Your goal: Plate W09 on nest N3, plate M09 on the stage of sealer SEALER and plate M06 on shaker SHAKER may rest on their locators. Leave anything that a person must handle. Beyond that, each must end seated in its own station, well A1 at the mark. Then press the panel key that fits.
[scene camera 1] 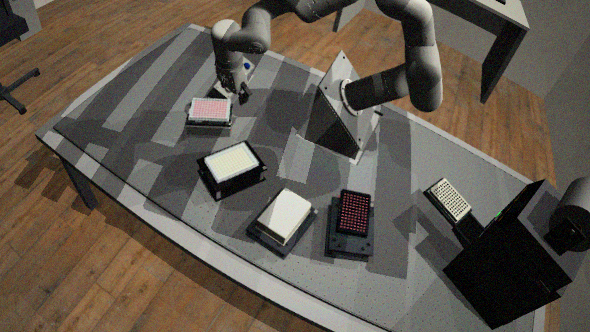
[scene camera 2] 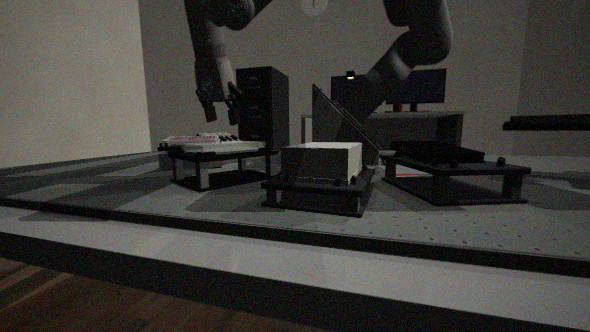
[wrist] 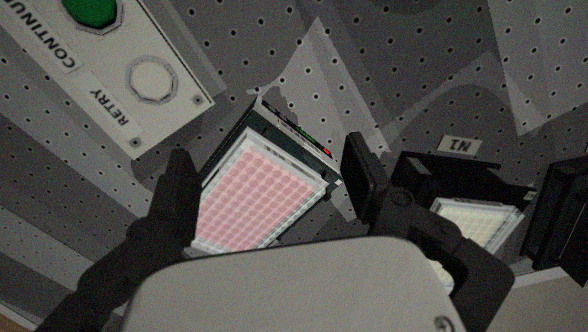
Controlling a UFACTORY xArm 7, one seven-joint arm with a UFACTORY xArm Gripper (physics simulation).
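My gripper (scene camera 1: 243, 95) (scene camera 2: 222, 119) (wrist: 270, 158) is open and empty, above the shaker (wrist: 295, 131). A pink-welled plate (scene camera 1: 210, 109) (wrist: 255, 200) lies on the shaker; its near end is hidden in the wrist view, and I cannot tell whether it is fully seated. A cream-welled plate (scene camera 1: 232, 161) (wrist: 475, 220) lies on nest N1. A tall white plate (scene camera 1: 285, 215) (scene camera 2: 322, 162) stands on a low nest. A black plate with red wells (scene camera 1: 355, 212) (scene camera 2: 440, 150) lies on another nest. A beige plate (scene camera 1: 451, 200) lies on the stage of the sealer (scene camera 1: 505, 270). Plate labels and A1 marks are unreadable.
The key panel (wrist: 107, 107) is beside the shaker, with a white RETRY key (wrist: 151, 80) and a green CONTINUE key (wrist: 94, 10). A blue key (scene camera 1: 247, 65) also shows. The arm's slanted mounting plate (scene camera 1: 336, 85) stands at the table's back. The black sealer housing is at the right.
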